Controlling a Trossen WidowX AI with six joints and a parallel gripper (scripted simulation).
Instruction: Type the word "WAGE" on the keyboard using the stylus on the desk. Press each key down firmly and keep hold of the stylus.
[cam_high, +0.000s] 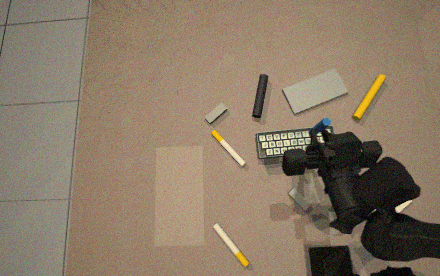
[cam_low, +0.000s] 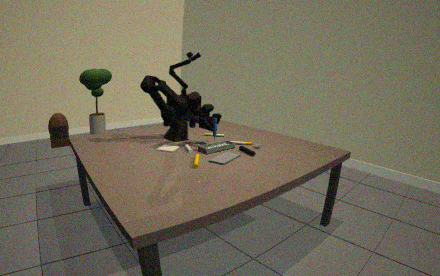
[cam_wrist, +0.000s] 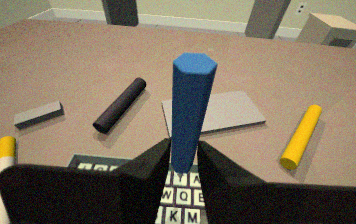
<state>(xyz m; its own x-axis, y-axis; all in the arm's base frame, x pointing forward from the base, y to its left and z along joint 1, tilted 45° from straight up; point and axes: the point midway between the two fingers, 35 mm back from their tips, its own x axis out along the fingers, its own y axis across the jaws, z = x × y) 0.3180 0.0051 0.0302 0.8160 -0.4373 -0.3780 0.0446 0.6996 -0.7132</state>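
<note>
Right now my gripper tip is 13 cm short of the grey plate, 10 cm above it and 6 cm to the left of it. Also, from my gripper tip: blue stylus: 2 cm below; black cylinder: 14 cm ahead, 10 cm to the left, 9 cm below; yellow cylinder: 19 cm to the right, 10 cm below, 9 cm ahead.
</note>
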